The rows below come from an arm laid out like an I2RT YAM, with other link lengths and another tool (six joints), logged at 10 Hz.
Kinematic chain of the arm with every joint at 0, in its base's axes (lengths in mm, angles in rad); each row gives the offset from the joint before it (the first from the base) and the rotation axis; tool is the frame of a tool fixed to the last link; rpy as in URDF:
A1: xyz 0 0 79.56 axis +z
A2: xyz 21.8 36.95 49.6 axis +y
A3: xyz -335.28 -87.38 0 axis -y
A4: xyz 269.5 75.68 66 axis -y
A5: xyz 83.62 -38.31 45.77 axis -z
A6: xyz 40.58 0 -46.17 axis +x
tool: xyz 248 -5 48 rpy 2.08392 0.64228 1.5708
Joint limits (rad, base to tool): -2.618..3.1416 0..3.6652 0..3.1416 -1.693..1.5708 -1.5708..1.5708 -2.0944..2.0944
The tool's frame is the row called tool.
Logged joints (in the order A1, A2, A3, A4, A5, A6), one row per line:
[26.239, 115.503, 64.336, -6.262, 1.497, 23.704]
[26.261, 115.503, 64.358, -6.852, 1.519, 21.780]
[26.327, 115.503, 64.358, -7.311, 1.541, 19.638]
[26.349, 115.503, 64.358, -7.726, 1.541, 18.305]
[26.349, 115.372, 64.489, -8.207, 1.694, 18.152]
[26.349, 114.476, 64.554, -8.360, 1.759, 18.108]
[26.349, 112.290, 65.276, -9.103, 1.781, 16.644]
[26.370, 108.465, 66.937, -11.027, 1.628, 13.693]
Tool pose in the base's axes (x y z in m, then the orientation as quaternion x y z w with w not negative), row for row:
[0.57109, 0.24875, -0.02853, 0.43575, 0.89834, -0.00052, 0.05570]
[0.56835, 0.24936, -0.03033, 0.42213, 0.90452, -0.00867, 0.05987]
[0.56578, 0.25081, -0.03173, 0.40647, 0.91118, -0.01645, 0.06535]
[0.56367, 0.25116, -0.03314, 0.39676, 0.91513, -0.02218, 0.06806]
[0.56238, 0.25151, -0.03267, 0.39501, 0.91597, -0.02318, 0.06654]
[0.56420, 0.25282, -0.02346, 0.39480, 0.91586, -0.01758, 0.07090]
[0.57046, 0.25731, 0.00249, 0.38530, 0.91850, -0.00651, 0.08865]
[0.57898, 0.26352, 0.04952, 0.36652, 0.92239, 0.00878, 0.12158]
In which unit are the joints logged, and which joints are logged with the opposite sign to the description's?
The joints are logged in degrees. Opposite sign: A5.
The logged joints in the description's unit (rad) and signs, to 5 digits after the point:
[0.45796, 2.01591, 1.12288, -0.10929, -0.02613, 0.41371]
[0.45834, 2.01591, 1.12326, -0.11959, -0.02651, 0.38013]
[0.45949, 2.01591, 1.12326, -0.12760, -0.02690, 0.34275]
[0.45988, 2.01591, 1.12326, -0.13484, -0.02690, 0.31948]
[0.45988, 2.01362, 1.12555, -0.14324, -0.02957, 0.31681]
[0.45988, 1.99798, 1.12668, -0.14591, -0.03070, 0.31604]
[0.45988, 1.95983, 1.13928, -0.15888, -0.03108, 0.29049]
[0.46024, 1.89307, 1.16827, -0.19246, -0.02841, 0.23899]

